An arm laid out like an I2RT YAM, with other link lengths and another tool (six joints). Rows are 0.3 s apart.
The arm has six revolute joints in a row. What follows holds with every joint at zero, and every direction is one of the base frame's.
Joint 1 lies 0.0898 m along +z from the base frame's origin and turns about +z.
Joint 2 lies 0.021 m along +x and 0.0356 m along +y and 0.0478 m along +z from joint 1 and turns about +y.
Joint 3 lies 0.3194 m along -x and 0.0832 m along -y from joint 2 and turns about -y.
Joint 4 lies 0.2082 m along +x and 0.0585 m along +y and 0.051 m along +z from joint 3 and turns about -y.
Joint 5 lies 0.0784 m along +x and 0.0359 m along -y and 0.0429 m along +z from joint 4 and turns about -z.
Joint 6 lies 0.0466 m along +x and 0.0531 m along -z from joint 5 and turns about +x.
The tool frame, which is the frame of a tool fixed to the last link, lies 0.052 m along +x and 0.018 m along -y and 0.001 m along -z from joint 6; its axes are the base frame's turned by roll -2.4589, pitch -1.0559 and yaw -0.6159 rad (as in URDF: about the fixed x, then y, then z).
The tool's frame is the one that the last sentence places.
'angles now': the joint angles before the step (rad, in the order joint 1, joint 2, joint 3, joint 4, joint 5, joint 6). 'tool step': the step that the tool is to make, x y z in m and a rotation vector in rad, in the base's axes. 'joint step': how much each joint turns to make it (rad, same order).
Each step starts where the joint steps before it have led.
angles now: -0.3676 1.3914 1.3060 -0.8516 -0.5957 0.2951
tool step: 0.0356 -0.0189 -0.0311 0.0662 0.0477 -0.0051
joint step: -0.0311 0.1517 -0.0003 0.0853 -0.0506 0.0039
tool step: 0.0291 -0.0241 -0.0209 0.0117 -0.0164 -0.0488
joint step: -0.0344 0.1045 0.0006 0.1306 -0.0066 0.0271
